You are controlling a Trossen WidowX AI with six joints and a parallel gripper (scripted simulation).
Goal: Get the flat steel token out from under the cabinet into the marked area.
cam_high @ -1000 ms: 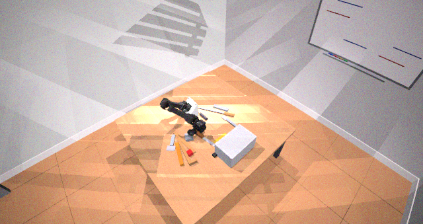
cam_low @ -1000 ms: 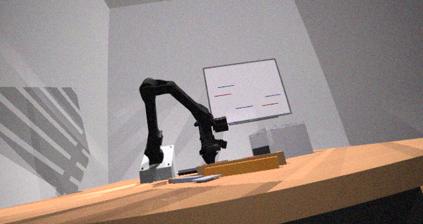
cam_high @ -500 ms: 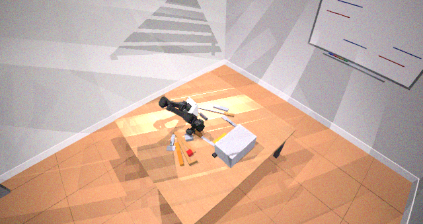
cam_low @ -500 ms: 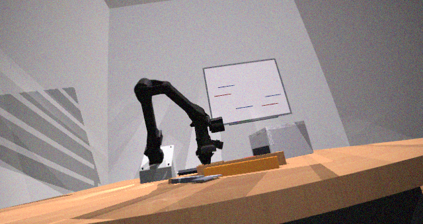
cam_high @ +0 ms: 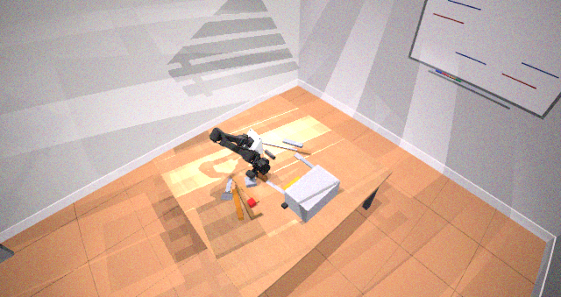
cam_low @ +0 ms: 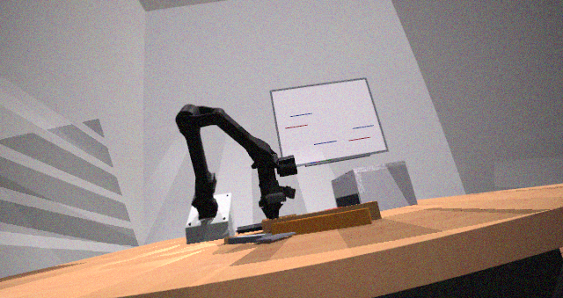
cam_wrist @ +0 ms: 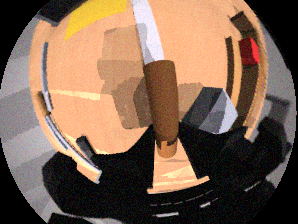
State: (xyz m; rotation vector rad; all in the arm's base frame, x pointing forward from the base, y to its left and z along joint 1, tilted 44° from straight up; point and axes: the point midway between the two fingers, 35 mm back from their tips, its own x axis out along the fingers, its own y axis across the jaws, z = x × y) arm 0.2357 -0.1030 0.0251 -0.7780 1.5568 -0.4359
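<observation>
The grey block lies 2 cm ahead of my gripper tip, 8 cm to the right of it and 1 cm above it. From my gripper tip the other things lie so: orange bar: 11 cm ahead, 24 cm to the right, 1 cm above; thin wooden stick: 3 cm ahead, 14 cm to the right; red block: 16 cm ahead, 17 cm to the right, 1 cm above.
</observation>
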